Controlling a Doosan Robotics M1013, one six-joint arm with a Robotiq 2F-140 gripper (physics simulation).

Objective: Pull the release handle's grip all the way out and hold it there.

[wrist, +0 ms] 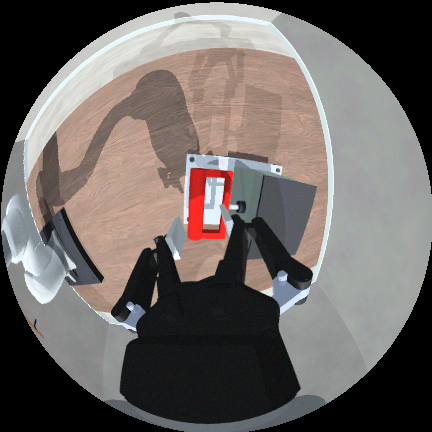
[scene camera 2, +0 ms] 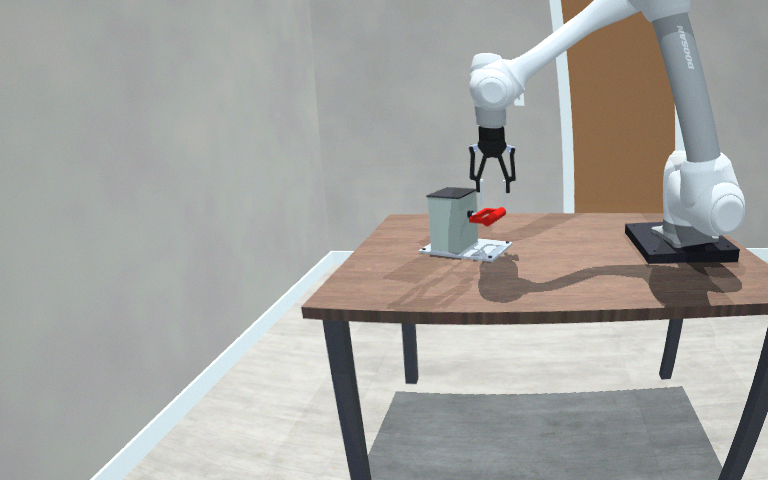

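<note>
The release handle's red grip (scene camera 2: 495,216) (wrist: 197,205) is a rectangular loop with a thick outer bar. It sticks out sideways from the grey-green box (scene camera 2: 453,223) (wrist: 246,187), joined to it by a short rod with a black collar (wrist: 241,206). My gripper (scene camera 2: 493,198) (wrist: 201,219) points down and is partly open, with nothing between its fingers. In the scene view its pale fingertips are just above the grip. In the wrist view one fingertip shows left of the outer bar and the other overlaps the loop's box-side bar. Whether they touch the grip I cannot tell.
The box has a dark top (scene camera 2: 451,193) (wrist: 287,212) and stands on a light base plate (scene camera 2: 497,251) (wrist: 187,185) with bolts at its corners. The wooden table (scene camera 2: 396,294) (wrist: 125,200) carries the arm's black base plate (scene camera 2: 679,255) (wrist: 80,255) at the right in the scene view.
</note>
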